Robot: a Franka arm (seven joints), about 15 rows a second.
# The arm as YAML. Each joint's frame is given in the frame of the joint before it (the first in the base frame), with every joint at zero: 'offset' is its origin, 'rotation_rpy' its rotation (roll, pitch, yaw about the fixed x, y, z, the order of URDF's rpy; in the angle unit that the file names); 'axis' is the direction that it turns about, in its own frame. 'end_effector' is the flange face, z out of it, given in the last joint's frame.
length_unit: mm
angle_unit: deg
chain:
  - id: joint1
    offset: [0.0, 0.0, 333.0]
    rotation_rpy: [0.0, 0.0, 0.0]
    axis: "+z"
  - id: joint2
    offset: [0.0, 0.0, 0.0]
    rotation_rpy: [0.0, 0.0, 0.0]
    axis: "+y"
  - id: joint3
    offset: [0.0, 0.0, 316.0]
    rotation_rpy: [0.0, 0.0, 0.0]
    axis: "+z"
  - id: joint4
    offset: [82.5, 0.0, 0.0]
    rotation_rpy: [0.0, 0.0, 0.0]
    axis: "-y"
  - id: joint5
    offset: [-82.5, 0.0, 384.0]
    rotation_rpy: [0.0, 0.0, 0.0]
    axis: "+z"
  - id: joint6
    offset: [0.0, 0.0, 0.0]
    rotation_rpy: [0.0, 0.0, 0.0]
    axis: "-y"
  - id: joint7
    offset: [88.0, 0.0, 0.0]
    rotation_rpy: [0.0, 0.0, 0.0]
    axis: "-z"
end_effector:
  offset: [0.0, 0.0, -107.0]
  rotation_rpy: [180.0, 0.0, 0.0]
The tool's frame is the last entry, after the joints.
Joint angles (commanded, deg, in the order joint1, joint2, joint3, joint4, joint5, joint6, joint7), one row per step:
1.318 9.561 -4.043 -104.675 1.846 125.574 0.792
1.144 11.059 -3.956 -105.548 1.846 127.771 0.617
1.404 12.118 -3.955 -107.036 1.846 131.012 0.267
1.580 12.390 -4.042 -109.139 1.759 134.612 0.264
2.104 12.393 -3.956 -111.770 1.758 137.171 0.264
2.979 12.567 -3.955 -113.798 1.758 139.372 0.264
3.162 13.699 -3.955 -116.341 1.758 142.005 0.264
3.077 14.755 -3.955 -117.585 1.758 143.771 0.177
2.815 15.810 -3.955 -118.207 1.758 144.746 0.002
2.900 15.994 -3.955 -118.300 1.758 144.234 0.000
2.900 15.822 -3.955 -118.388 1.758 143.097 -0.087
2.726 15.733 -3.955 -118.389 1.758 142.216 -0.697
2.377 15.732 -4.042 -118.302 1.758 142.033 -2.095
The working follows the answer.
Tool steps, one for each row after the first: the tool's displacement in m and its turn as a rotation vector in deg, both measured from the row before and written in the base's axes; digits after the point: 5 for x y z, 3 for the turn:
0.00369 -0.00117 -0.01972 -0.144 0.177 0.036
0.00184 0.00257 -0.01814 -0.222 -0.690 0.536
-0.00185 0.00067 -0.01381 -0.221 -1.218 0.062
-0.00626 0.00640 -0.01705 -0.022 0.077 0.541
-0.00485 0.00925 -0.01433 -0.050 0.002 0.823
-0.00688 0.00166 -0.02759 -0.112 1.041 0.121
-0.00320 -0.00109 -0.01767 -0.117 0.533 -0.032
-0.00183 -0.00288 -0.01413 -0.114 0.702 -0.106
-0.00132 0.00092 -0.00360 0.011 0.788 0.087
-0.00221 0.00007 -0.00094 0.038 1.053 0.088
-0.00143 -0.00176 -0.00066 -0.052 0.794 0.432
0.00005 -0.00453 0.00036 -0.214 0.098 0.954

Tool pose at each row, in the base's axes (x y z in m, rotation vector in deg; rounded; the steps above come from the unrounded poses):
0.62458 -0.02646 0.46114 -178.244 6.721 -17.771
0.62827 -0.02763 0.44143 -178.418 6.650 -17.518
0.63012 -0.02506 0.42328 -178.481 5.781 -18.616
0.62826 -0.02438 0.40947 -178.449 5.645 -20.542
0.62200 -0.01798 0.39242 -178.451 4.797 -20.416
0.61716 -0.00873 0.37809 -178.438 3.505 -20.406
0.61027 -0.00707 0.35050 -178.737 3.304 -18.799
0.60707 -0.00817 0.33283 -178.951 3.339 -17.983
0.60523 -0.01105 0.31870 179.151 -3.489 16.900
0.60392 -0.01012 0.31511 179.270 -3.355 15.667
0.60170 -0.01005 0.31417 -179.414 3.222 -14.019
0.60027 -0.01182 0.31351 179.506 -2.539 12.776
0.60032 -0.01634 0.31387 179.384 -1.021 12.616

